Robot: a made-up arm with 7 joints. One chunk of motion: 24 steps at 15 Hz.
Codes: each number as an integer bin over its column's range. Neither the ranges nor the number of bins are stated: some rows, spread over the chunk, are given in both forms.
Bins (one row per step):
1: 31 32 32 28 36 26 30
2: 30 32 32 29 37 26 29
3: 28 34 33 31 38 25 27
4: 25 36 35 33 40 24 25
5: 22 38 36 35 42 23 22
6: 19 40 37 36 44 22 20
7: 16 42 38 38 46 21 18
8: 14 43 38 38 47 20 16
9: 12 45 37 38 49 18 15
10: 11 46 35 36 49 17 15
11: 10 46 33 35 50 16 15
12: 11 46 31 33 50 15 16
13: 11 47 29 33 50 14 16
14: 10 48 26 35 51 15 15
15: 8 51 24 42 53 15 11
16: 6 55 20 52 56 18 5
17: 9 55 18 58 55 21 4
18: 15 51 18 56 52 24 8
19: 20 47 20 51 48 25 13
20: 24 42 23 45 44 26 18
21: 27 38 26 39 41 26 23
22: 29 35 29 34 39 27 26
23: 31 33 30 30 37 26 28
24: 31 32 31 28 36 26 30
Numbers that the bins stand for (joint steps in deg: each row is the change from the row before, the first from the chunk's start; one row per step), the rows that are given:
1: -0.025 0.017 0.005 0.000 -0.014 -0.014 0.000
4: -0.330 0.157 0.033 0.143 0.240 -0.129 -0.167
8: -0.889 0.402 0.062 0.286 0.684 -0.357 -0.467
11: -1.092 0.506 0.014 0.200 0.875 -0.586 -0.500
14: -1.092 0.576 -0.052 0.200 0.938 -0.643 -0.500
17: -1.143 0.821 -0.129 0.857 1.192 -0.300 -0.867
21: -0.229 0.227 -0.052 0.314 0.303 -0.014 -0.233
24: -0.025 0.017 -0.005 0.000 -0.014 -0.014 0.000
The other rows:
2: -0.076 0.017 0.005 0.029 0.049 -0.014 -0.033
3: -0.178 0.087 0.014 0.086 0.113 -0.071 -0.100
5: -0.483 0.227 0.043 0.200 0.367 -0.186 -0.267
6: -0.635 0.297 0.052 0.229 0.494 -0.243 -0.333
7: -0.787 0.367 0.062 0.286 0.621 -0.300 -0.400
9: -0.990 0.471 0.052 0.286 0.811 -0.471 -0.500
10: -1.041 0.506 0.033 0.229 0.811 -0.529 -0.500
12: -1.041 0.506 -0.005 0.143 0.875 -0.643 -0.467
13: -1.041 0.541 -0.024 0.143 0.875 -0.700 -0.467
15: -1.194 0.681 -0.071 0.400 1.065 -0.643 -0.633
16: -1.295 0.821 -0.110 0.686 1.256 -0.471 -0.833
18: -0.838 0.681 -0.129 0.800 1.002 -0.129 -0.733
19: -0.584 0.541 -0.110 0.657 0.748 -0.071 -0.567
20: -0.381 0.367 -0.081 0.486 0.494 -0.014 -0.400
22: -0.127 0.122 -0.024 0.171 0.176 0.043 -0.133
23: -0.025 0.052 -0.014 0.057 0.049 -0.014 -0.067

